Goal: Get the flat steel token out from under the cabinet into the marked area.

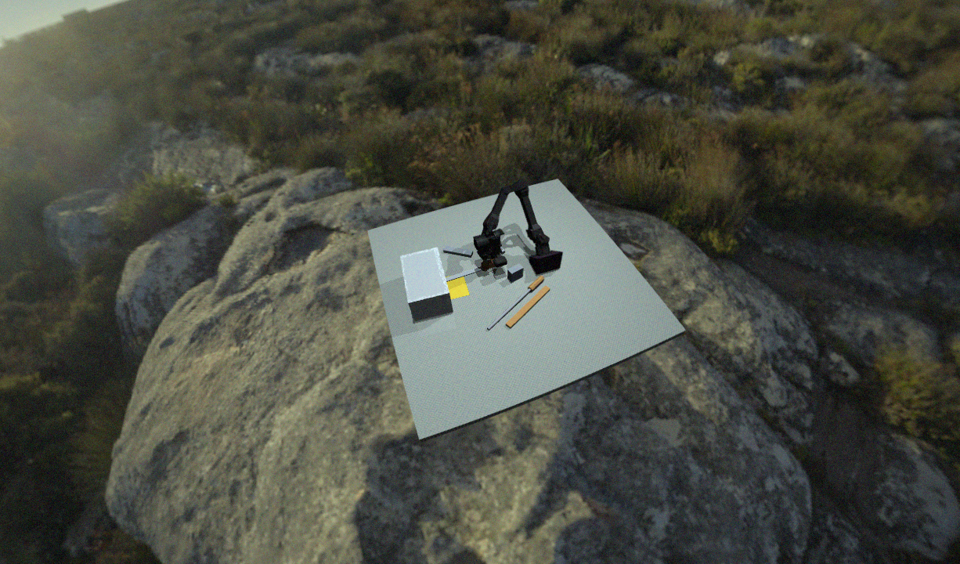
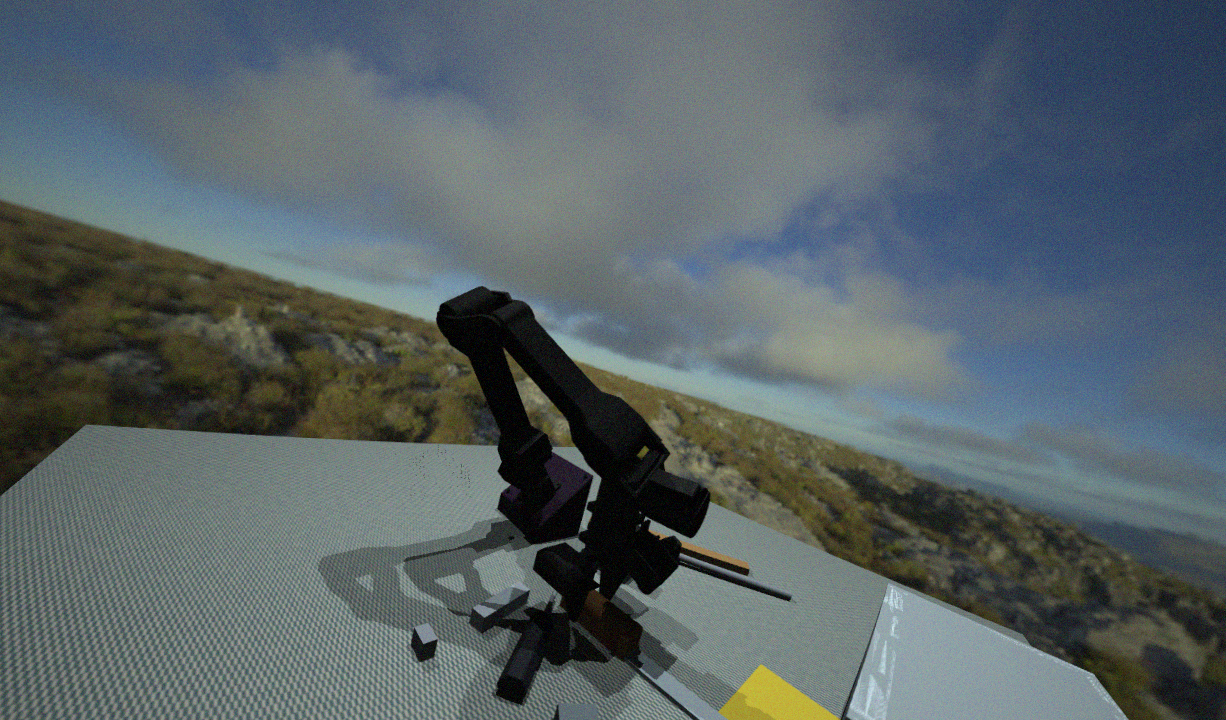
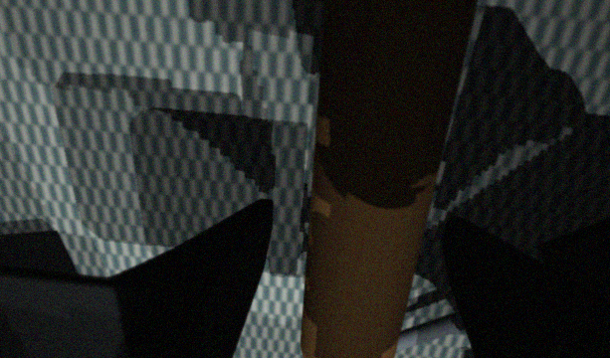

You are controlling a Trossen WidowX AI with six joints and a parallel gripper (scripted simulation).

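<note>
Right now the grey bar is 70 mm behind my gripper tip and 90 mm to the right of it. The rest, counted from my gripper tip: grey block 60 mm behind, 130 mm to the left, 20 mm above; then small grey cube 60 mm behind, 190 mm to the right; then wooden stick 30 mm behind, 320 mm to the left.
</note>
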